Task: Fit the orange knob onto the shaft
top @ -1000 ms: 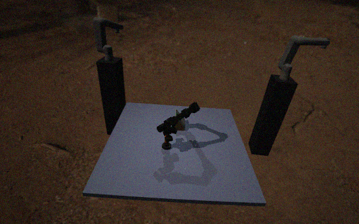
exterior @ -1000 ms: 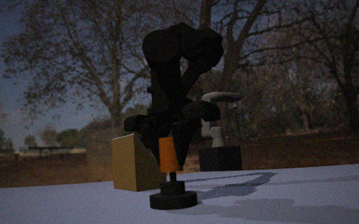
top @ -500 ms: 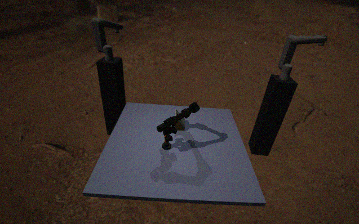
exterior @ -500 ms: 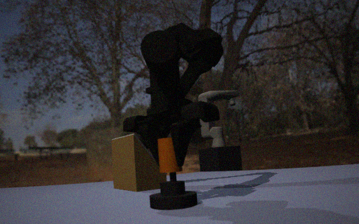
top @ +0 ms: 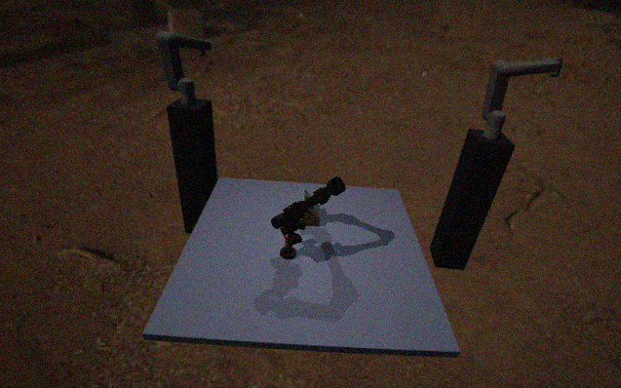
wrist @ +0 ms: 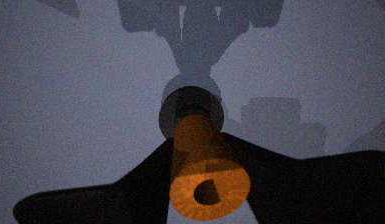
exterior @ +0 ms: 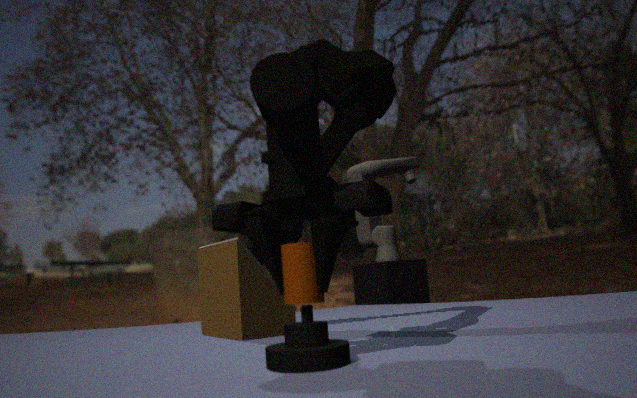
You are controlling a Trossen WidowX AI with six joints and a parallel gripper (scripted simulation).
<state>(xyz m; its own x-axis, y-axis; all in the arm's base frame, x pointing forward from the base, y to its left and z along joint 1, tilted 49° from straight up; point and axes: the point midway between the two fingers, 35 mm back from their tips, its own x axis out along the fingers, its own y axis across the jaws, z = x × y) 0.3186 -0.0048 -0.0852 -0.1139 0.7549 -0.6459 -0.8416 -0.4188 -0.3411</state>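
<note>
Now: gripper tip 2 cm below the orange knob. From my gripper tip the other things lie so: pedestal: 4 cm below.
</note>
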